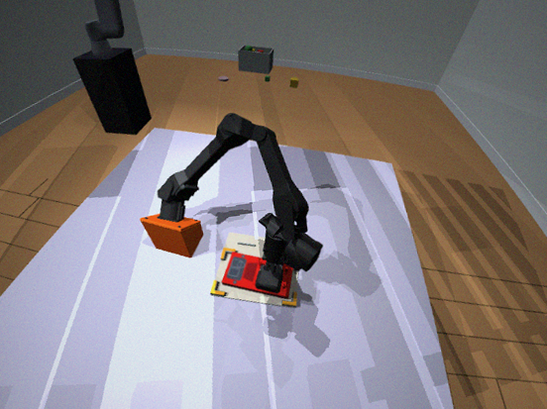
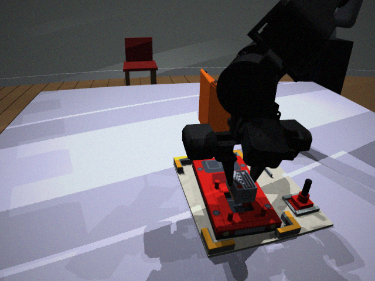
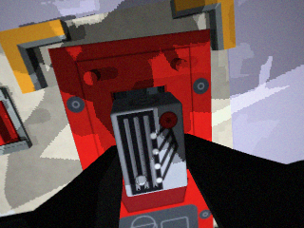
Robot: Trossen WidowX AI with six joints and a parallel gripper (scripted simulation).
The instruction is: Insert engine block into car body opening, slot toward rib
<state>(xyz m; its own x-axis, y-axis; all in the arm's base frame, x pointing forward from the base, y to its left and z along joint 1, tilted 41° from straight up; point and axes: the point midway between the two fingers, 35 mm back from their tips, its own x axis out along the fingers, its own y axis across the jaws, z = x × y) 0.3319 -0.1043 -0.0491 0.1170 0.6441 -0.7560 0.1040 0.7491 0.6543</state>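
My gripper tip is 1 cm above the grey engine block. From my gripper tip the other things lie so: black post (12 cm to the left, 3 cm below, 3 cm ahead).
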